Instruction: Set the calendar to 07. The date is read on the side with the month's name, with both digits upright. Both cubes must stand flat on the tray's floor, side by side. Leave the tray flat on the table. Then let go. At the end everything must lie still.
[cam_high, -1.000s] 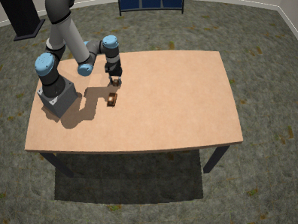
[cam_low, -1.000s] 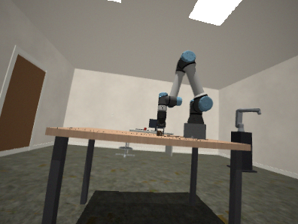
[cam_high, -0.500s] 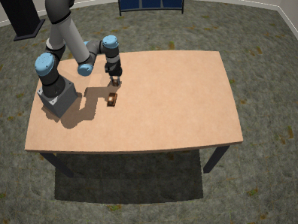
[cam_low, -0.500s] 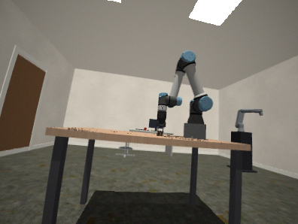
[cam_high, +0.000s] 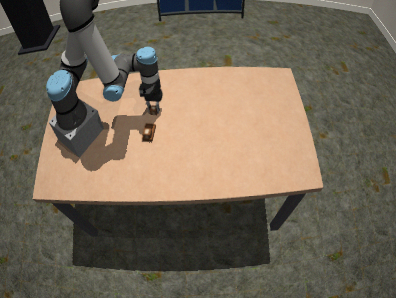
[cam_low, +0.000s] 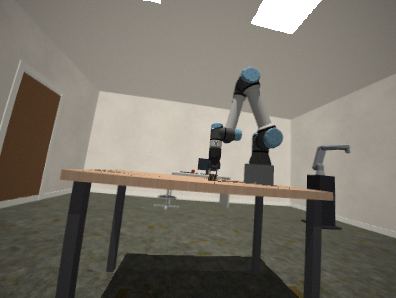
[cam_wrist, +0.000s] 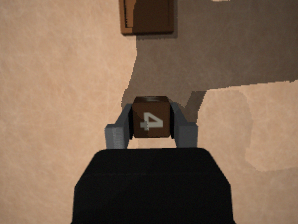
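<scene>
The brown calendar tray is 11 cm to the right of my hand, 2 cm below it and 1 cm behind it.
</scene>
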